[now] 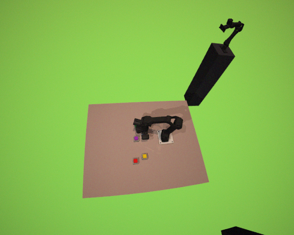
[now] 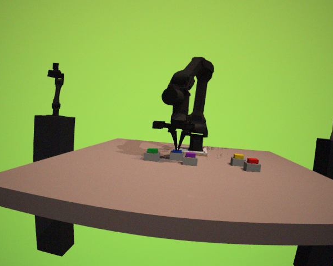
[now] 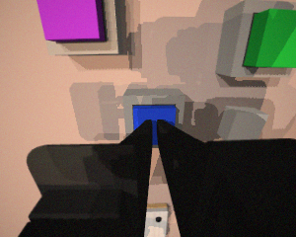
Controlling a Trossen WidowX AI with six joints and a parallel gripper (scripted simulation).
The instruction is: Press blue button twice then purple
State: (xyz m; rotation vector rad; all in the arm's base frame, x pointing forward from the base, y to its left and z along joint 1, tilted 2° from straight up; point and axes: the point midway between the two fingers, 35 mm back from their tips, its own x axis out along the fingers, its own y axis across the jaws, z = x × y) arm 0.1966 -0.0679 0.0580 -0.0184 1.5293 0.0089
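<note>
Now: the blue button 1 cm below my gripper tip. From my gripper tip the other things lie so: green button 6 cm ahead, 8 cm to the right; then white block 1 cm behind, 9 cm to the right, 2 cm below; then purple button 7 cm ahead, 5 cm to the left.
</note>
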